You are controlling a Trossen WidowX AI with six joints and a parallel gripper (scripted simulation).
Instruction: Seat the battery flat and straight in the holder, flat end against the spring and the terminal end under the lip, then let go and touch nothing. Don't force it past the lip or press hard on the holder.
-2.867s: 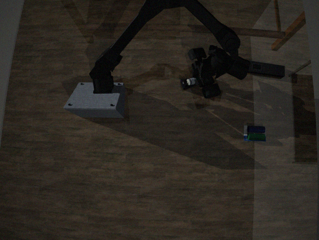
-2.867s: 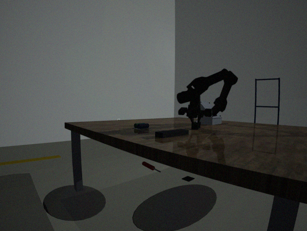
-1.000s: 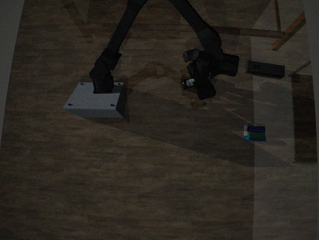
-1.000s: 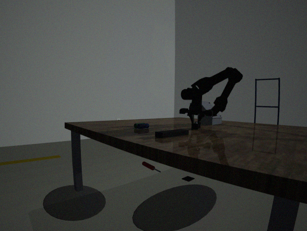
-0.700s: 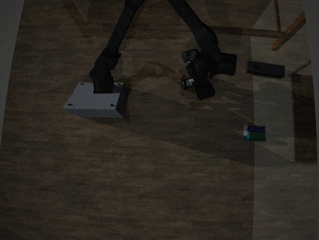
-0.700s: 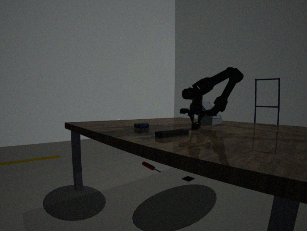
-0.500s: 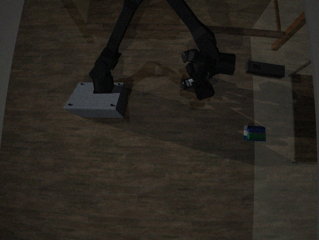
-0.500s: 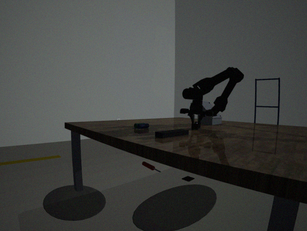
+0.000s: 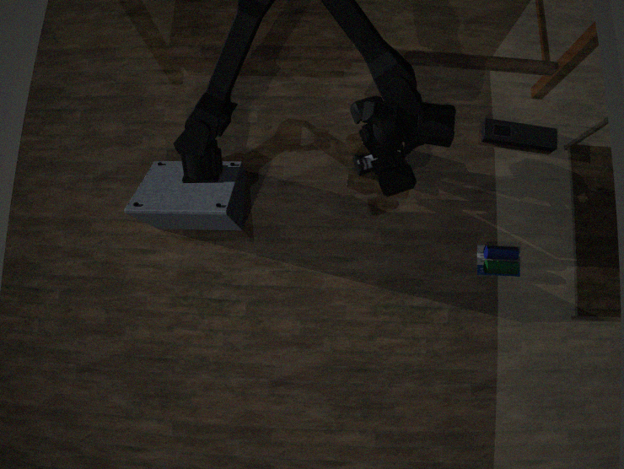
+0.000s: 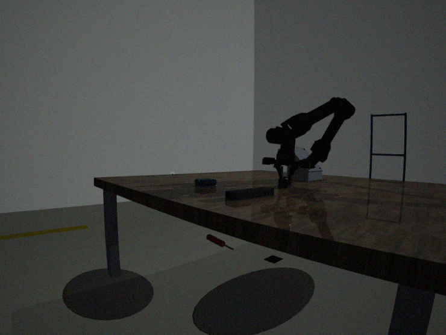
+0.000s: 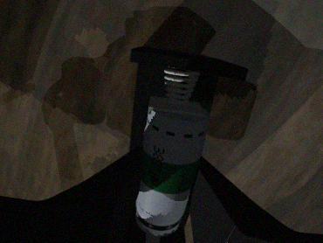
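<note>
Now: gripper tip 1 cm below the battery. Round my gripper tip: long black block: 30 cm ahead, 5 cm to the left, 1 cm above; then red screwdriver: 27 cm ahead, 20 cm below, 9 cm to the right.
</note>
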